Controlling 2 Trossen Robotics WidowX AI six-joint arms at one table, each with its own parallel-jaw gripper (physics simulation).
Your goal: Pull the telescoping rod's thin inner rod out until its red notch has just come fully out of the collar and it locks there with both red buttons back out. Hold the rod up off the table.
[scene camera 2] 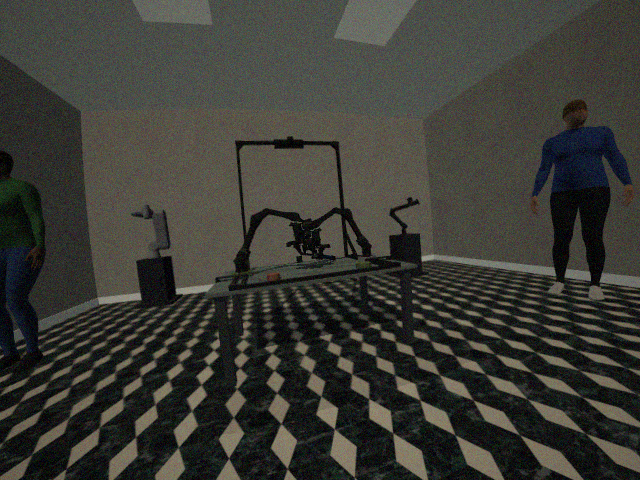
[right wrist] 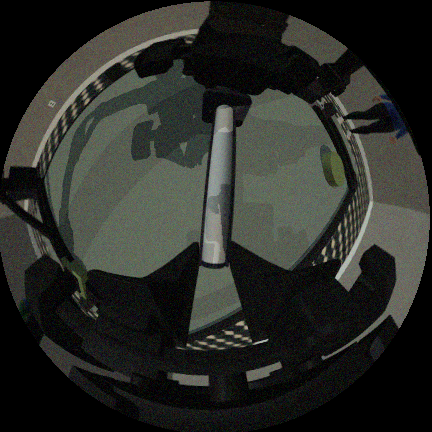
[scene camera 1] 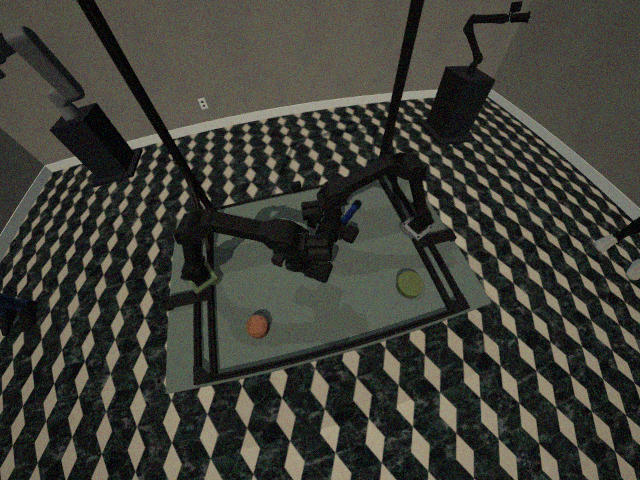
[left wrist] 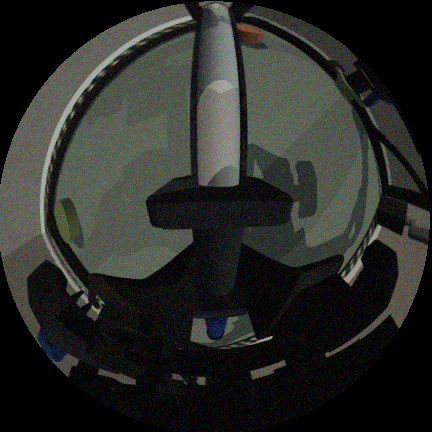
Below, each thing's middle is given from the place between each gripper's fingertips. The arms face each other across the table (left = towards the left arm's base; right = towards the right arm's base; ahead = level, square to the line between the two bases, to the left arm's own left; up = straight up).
My left gripper is now 2 cm below the grey inner rod (left wrist: 218, 112) and 1 cm past it. From my left hand the other things lie so: telescoping rod (left wrist: 217, 216) 2 cm to the left, 2 cm behind, 1 cm above.
Right now the grey inner rod is 14 cm behind my right hand, 13 cm to the left of it and 3 cm below it. Also, from my right hand: telescoping rod (16 cm behind, 15 cm to the left, 4 cm below).
